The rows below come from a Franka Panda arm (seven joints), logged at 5 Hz.
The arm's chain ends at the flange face. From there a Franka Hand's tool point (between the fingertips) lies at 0.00 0.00 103.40 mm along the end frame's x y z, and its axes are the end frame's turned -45 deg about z.
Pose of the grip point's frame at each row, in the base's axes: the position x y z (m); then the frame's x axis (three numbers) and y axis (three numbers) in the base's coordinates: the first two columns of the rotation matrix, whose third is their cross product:
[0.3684, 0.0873, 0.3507, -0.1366, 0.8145, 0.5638, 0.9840, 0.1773, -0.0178]
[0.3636, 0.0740, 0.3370, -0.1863, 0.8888, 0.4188, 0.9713, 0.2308, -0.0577]
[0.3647, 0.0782, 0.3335, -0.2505, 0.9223, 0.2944, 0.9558, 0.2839, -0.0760]
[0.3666, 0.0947, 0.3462, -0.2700, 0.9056, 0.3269, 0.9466, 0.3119, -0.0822]
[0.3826, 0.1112, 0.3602, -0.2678, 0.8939, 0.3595, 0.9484, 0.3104, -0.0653]
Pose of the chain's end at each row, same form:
[0.3802, 0.0302, 0.4361, 0.5992, 0.7013, 0.3861, 0.7924, -0.4506, -0.4113]
[0.3789, 0.0331, 0.4307, 0.5551, 0.7917, 0.2553, 0.8185, -0.4653, -0.3369]
[0.3806, 0.0511, 0.4320, 0.4987, 0.8529, 0.1544, 0.8530, -0.4514, -0.2619]
[0.3848, 0.0650, 0.4435, 0.4784, 0.8609, 0.1730, 0.8603, -0.4198, -0.2893]
[0.4002, 0.0778, 0.4565, 0.4813, 0.8516, 0.2080, 0.8600, -0.4126, -0.3004]

